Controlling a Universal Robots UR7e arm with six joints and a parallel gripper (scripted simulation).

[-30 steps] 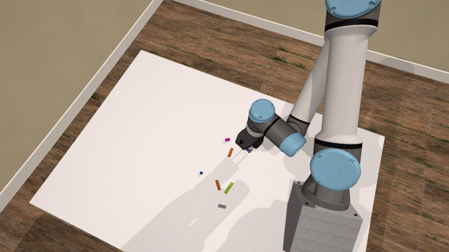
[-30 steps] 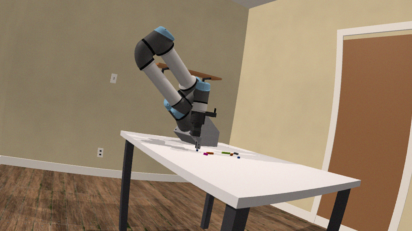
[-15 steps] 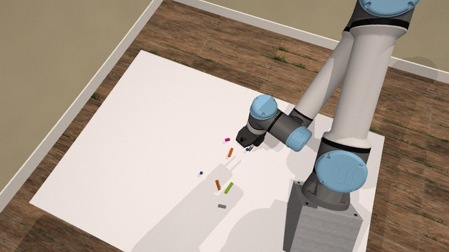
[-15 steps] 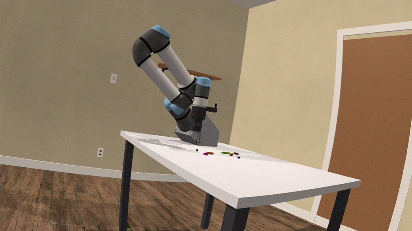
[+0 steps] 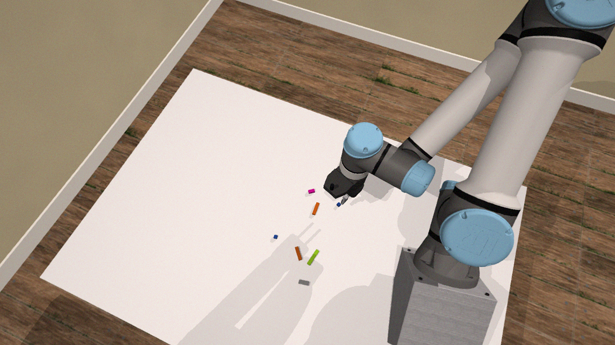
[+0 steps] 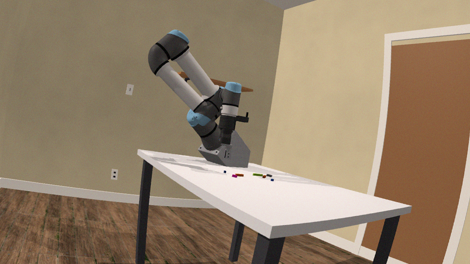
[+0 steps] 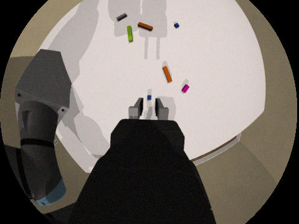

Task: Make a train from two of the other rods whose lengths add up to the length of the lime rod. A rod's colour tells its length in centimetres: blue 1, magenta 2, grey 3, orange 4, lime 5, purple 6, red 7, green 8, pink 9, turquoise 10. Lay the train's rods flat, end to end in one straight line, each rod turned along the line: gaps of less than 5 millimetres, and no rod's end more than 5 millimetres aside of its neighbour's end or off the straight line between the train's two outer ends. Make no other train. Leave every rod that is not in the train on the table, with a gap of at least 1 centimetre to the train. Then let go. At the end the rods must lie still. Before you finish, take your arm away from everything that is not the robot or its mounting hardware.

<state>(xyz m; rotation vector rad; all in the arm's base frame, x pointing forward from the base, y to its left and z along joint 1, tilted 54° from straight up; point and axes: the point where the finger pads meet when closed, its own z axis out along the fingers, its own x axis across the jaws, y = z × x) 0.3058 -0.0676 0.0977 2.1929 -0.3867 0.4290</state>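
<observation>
Now: hand 10 cm short of the magenta rod, 8 cm above it and 1 cm to the left of it. Also, from my hand: lime rod: 18 cm to the left, 8 cm below, 2 cm ahead; then grey rod: 26 cm to the left, 8 cm below, 3 cm ahead.
</observation>
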